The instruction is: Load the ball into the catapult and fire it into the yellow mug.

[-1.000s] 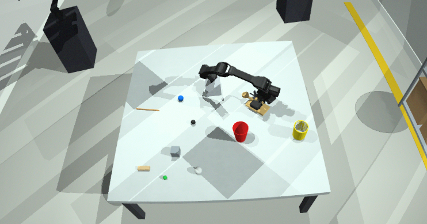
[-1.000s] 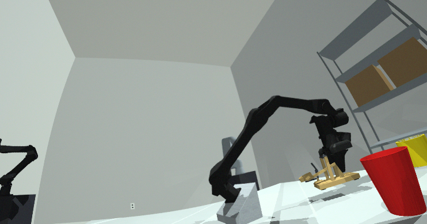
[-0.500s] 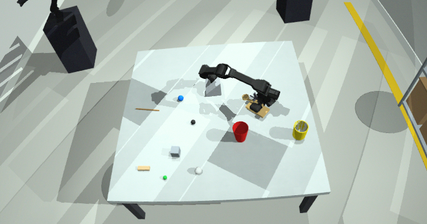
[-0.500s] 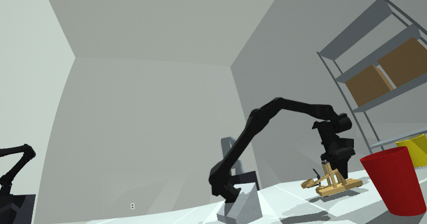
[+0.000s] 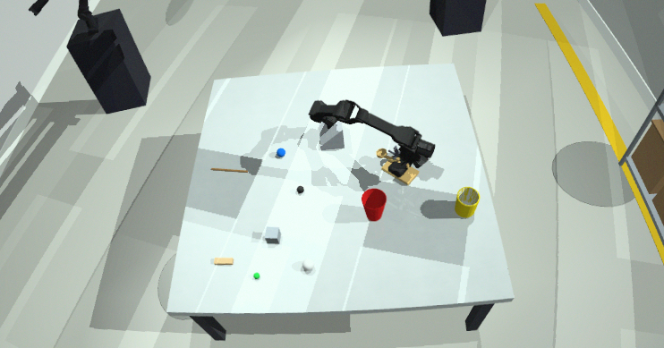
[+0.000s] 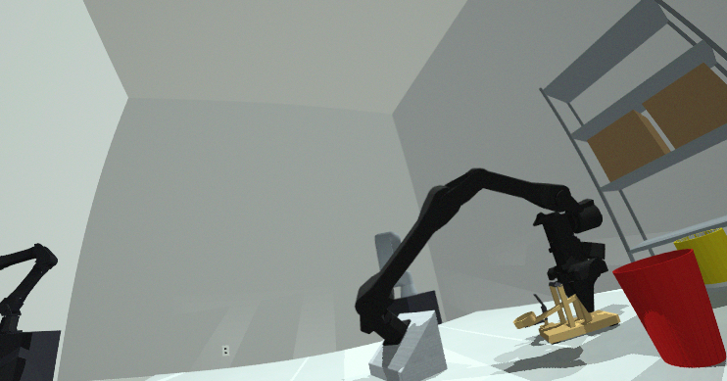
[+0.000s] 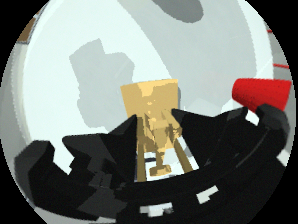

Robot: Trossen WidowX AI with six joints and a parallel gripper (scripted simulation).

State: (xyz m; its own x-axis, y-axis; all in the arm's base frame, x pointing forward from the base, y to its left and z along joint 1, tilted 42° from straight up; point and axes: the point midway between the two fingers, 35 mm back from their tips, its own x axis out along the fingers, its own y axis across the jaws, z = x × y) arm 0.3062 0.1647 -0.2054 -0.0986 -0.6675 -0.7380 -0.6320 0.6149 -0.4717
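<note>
Right now the black ball is 45 cm to the right of my gripper tip, 2 cm below it and 1 cm behind it. Also, from my gripper tip: yellow mug (22 cm ahead, 19 cm to the left); then wooden catapult (6 cm behind, 4 cm to the right, 2 cm above); then red cup (17 cm to the right, 16 cm ahead).
</note>
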